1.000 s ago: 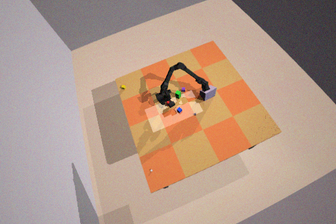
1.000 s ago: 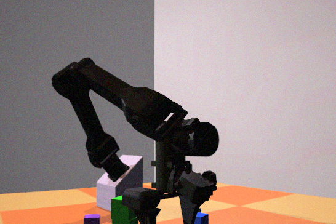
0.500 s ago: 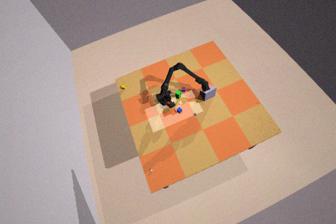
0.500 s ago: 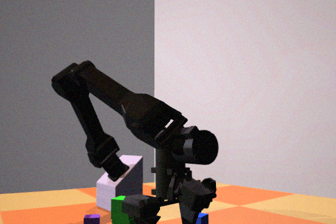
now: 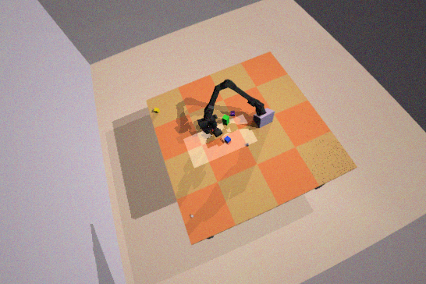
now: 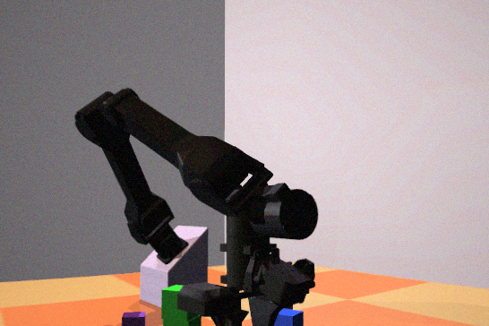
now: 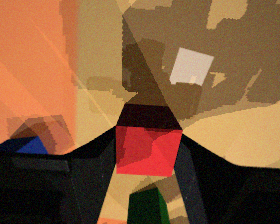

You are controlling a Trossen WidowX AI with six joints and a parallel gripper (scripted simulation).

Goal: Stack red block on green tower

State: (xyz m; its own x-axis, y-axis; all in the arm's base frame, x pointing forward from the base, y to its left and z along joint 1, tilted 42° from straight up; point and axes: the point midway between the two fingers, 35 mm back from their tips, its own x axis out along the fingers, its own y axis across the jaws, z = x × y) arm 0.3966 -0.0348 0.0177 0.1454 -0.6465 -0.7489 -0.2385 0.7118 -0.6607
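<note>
My gripper tip is now 12 cm past the green block, 5 cm to the left of it and 5 cm below it. The rest, counted from my gripper tip: red block: 1 cm above; blue block: 11 cm to the left, 8 cm behind, 1 cm above; purple block: 19 cm behind, 10 cm to the right, 1 cm above.
</note>
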